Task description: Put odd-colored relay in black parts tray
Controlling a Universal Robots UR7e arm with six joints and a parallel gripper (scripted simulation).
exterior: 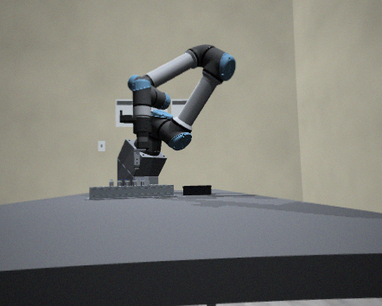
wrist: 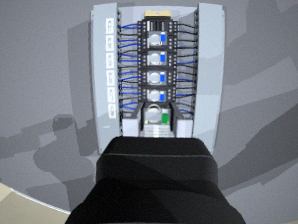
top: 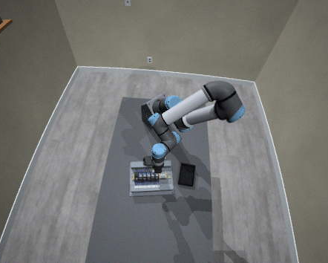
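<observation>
My hand is 25 cm to the right of the black parts tray, 12 cm above it and 2 cm past it. Also, from my hand: grey relay panel: 12 cm below, 2 cm to the right.
</observation>
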